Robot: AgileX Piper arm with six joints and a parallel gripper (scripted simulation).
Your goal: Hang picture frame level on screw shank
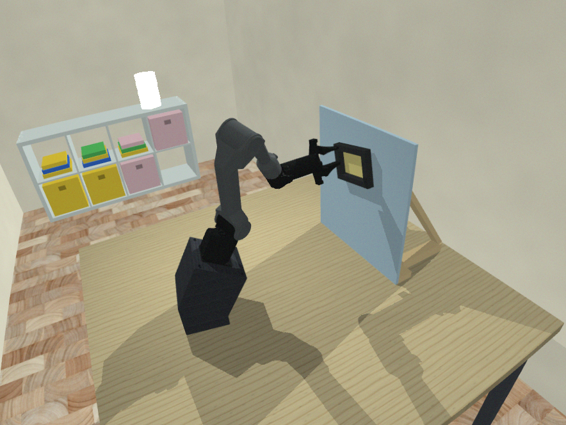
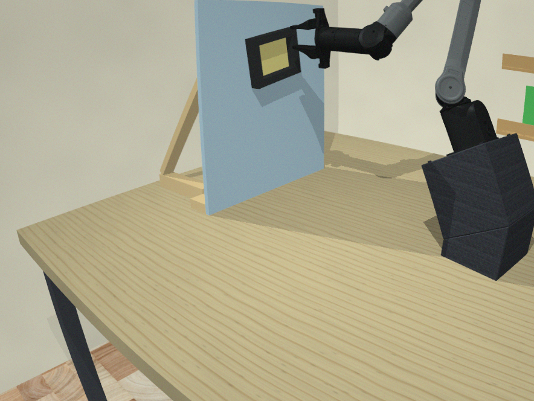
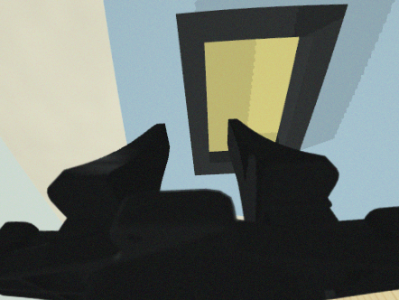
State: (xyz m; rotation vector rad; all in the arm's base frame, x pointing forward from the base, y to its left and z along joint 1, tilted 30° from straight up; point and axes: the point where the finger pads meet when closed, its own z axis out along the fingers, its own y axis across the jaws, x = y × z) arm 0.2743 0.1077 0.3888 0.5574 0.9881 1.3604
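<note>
The black picture frame lies 70 mm ahead of my hand, 50 mm below it and 10 mm to the left of it. The rest, counted from my hand: blue wall board: 160 mm below, 90 mm ahead, 10 mm to the left.
</note>
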